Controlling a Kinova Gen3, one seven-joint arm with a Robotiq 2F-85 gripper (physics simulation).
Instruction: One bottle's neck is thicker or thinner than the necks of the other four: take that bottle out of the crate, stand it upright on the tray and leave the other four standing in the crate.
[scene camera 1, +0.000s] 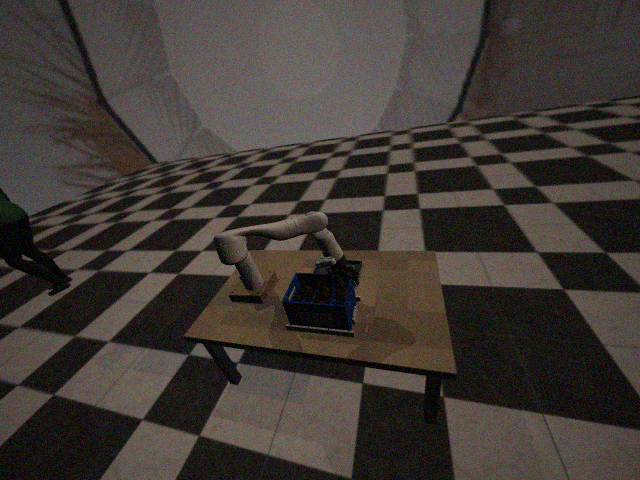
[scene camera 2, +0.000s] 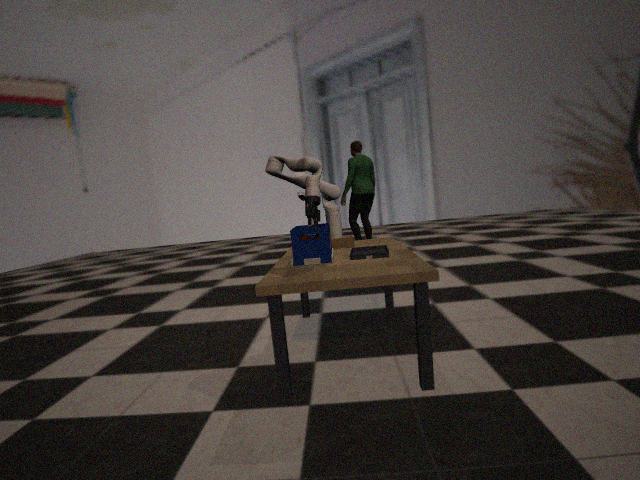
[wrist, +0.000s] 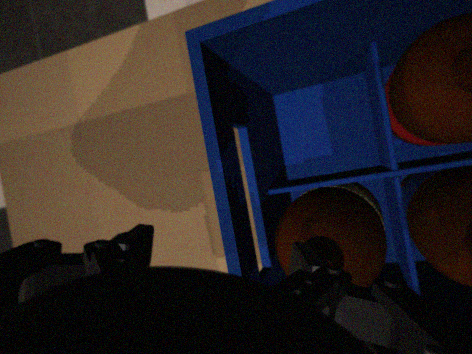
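Seen in the pictures: gripper, between the fingertips: (scene camera 1: 350, 285) (scene camera 2: 313, 227) (wrist: 221, 252); arm's base, origin of its link: (scene camera 1: 255, 284) (scene camera 2: 335, 238).
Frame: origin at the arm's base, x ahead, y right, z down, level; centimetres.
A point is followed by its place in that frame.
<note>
A blue crate (scene camera 1: 318, 314) @(x 38.0, y 28.6, z -5.4 cm) (scene camera 2: 310, 245) @(x 51.6, y 22.1, z -3.4 cm) (wrist: 208, 116) @(x 50.3, y 26.6, z -11.7 cm) stands on the wooden table (scene camera 1: 394, 314) @(x 69.6, y 22.0, z 5.9 cm) (scene camera 2: 347, 273) @(x 83.6, y 11.7, z 5.8 cm). Brown bottles (scene camera 1: 315, 291) @(x 36.2, y 16.2, z -5.9 cm) stand in its cells. In the wrist view one brown bottle (wrist: 340, 225) @(x 46.7, y 18.6, z -6.8 cm) stands in a corner cell, with an empty cell behind it. Another brown bottle (wrist: 401, 95) @(x 40.9, y 24.6, z -5.0 cm) with a red band shows at the right edge. My gripper (scene camera 1: 339, 272) (scene camera 2: 312, 216) @(x 52.2, y 20.0, z -11.8 cm) (wrist: 221, 252) @(x 52.2, y 20.0, z -11.8 cm) is open and empty. It hangs low over the crate's corner, with one finger by the corner bottle's neck and the other outside the crate wall. The dark tray (scene camera 2: 369, 252) @(x 38.5, y -10.6, z 5.6 cm) lies on the table beside the crate.
A person (scene camera 2: 360, 190) in a green top stands on the chequered floor behind the table. The arm's wooden base block (scene camera 1: 258, 291) @(x 3.4, y 5.9, z -0.1 cm) sits at the table's left side. The table's right half holds nothing.
</note>
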